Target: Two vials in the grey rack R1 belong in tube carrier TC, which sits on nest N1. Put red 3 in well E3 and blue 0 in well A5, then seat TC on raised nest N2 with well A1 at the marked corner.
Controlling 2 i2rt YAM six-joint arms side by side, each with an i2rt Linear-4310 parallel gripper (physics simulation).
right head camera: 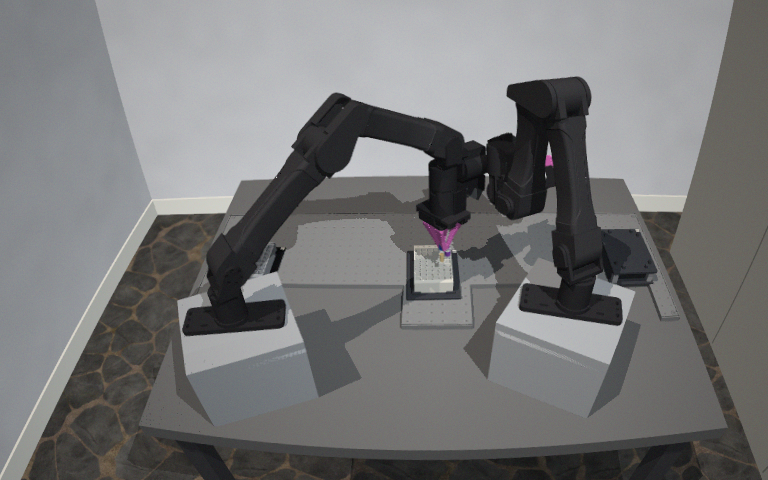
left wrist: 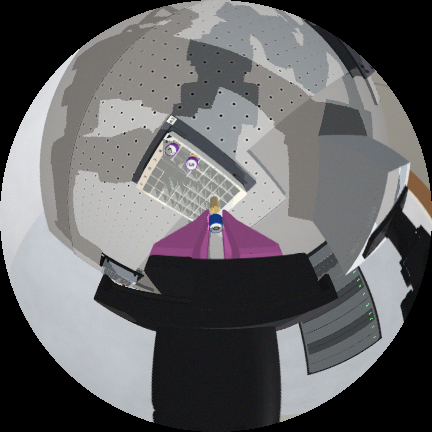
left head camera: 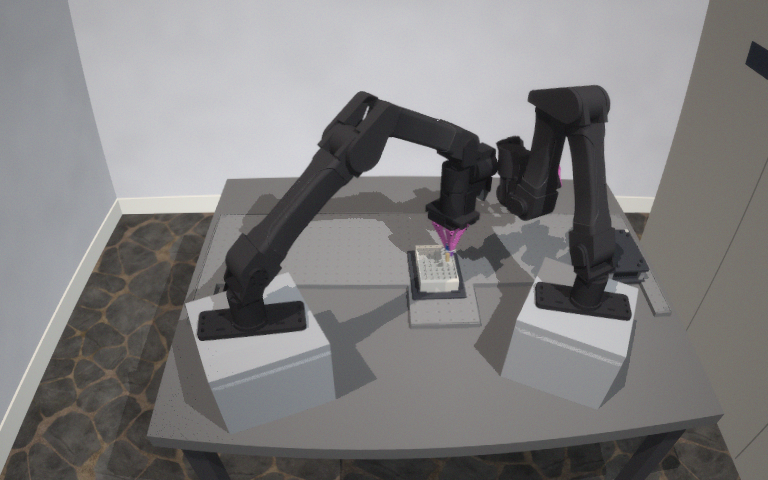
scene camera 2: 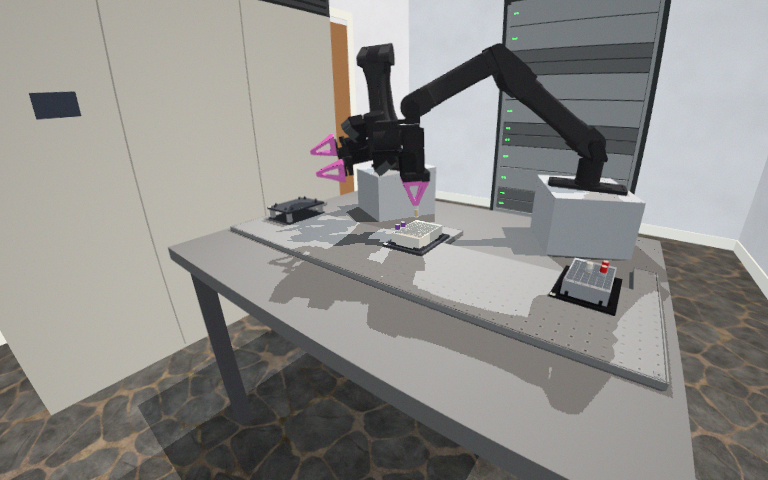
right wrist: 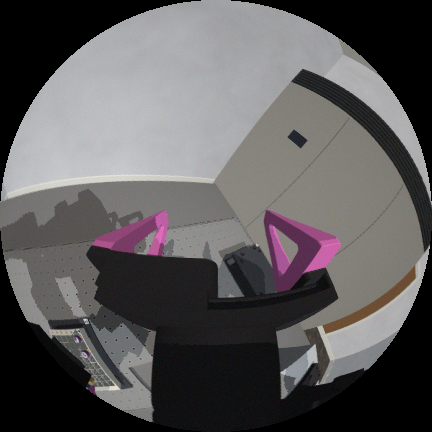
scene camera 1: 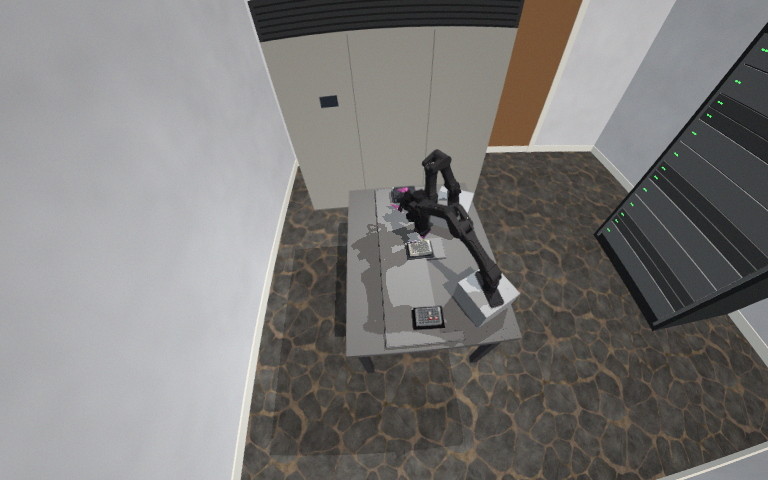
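Where they show: left gripper, between the fingertips: (right head camera: 443, 248) (left wrist: 215, 214) (left head camera: 449, 248) (scene camera 2: 415, 204) (scene camera 1: 423, 237); right gripper, between the fingertips: (scene camera 2: 313, 163) (right wrist: 215, 215) (scene camera 1: 393, 197); left arm's base, origin of its link: (right head camera: 234, 319) (left head camera: 251, 322) (scene camera 2: 585, 187) (scene camera 1: 489, 288); right arm's base, origin of its link: (right head camera: 571, 306) (left wrist: 389, 218) (left head camera: 583, 303) (scene camera 2: 394, 167) (scene camera 1: 453, 200).
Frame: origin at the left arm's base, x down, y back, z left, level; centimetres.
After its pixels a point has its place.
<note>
My left gripper (left head camera: 449, 249) @[z -42.4, x 5.3, y -20.6 cm] (scene camera 2: 416, 203) @[z -42.4, x 5.3, y -20.6 cm] (left wrist: 215, 214) @[z -42.4, x 5.3, y -20.6 cm] is shut on the blue-capped vial (scene camera 2: 416, 212) @[z -41.8, x 7.3, y -20.9 cm] (left wrist: 216, 223) @[z -42.5, x 4.0, y -20.7 cm], which hangs upright with its amber body down, above the cream carrier TC (left head camera: 437, 284) @[z -39.2, x 11.9, y -16.7 cm] (right head camera: 433, 285) @[z -39.6, x 12.1, y -16.6 cm] (scene camera 2: 408, 239) @[z -40.3, x 12.1, y -29.3 cm]. The well under it cannot be told. TC sits on dark nest N1 (left head camera: 433, 294) @[z -38.3, x 14.3, y -16.0 cm] (scene camera 2: 421, 250) @[z -36.2, x 14.0, y -30.2 cm]. Two purple-capped vials (left wrist: 171, 149) @[z -44.6, x 9.3, y -27.1 cm] (left wrist: 191, 163) @[z -44.2, x 9.3, y -24.5 cm] stand in TC near the marked corner. Grey rack R1 (scene camera 1: 428, 315) @[z 1.7, x 11.5, y -31.2 cm] (scene camera 2: 586, 291) @[z 0.8, x 12.5, y -37.6 cm] holds red-capped vials (scene camera 2: 604, 266) @[z 3.8, x 9.6, y -31.0 cm]. My right gripper (scene camera 2: 314, 161) @[z -67.7, x -6.4, y -31.8 cm] (right wrist: 215, 215) @[z -67.7, x -6.4, y -31.8 cm] is open and empty, high near raised nest N2 (right head camera: 628, 249) @[z -89.3, x 10.7, y -19.0 cm] (scene camera 2: 296, 206) @[z -86.5, x 10.7, y -21.3 cm] (right wrist: 250, 270) @[z -85.8, x 10.7, y -21.3 cm].
A perforated board (left head camera: 339, 254) @[z -19.4, x 15.0, y -33.7 cm] (scene camera 2: 481, 283) @[z -19.0, x 14.9, y -38.7 cm] lies under the nests and rack. The forearm and wrist of my right arm (left head camera: 526, 195) @[z -53.9, x -14.0, y -11.5 cm] (right head camera: 515, 195) @[z -54.3, x -14.2, y -10.6 cm] are close beside my left wrist (left head camera: 458, 186) @[z -42.4, x -12.0, y -19.1 cm] (right head camera: 447, 186) @[z -42.9, x -11.7, y -19.2 cm]. Two pale blocks (left head camera: 271, 384) @[z -2.6, x 4.8, y 10.7 cm] (left head camera: 566, 362) @[z -56.2, x 5.6, y 15.0 cm] carry the arms.
</note>
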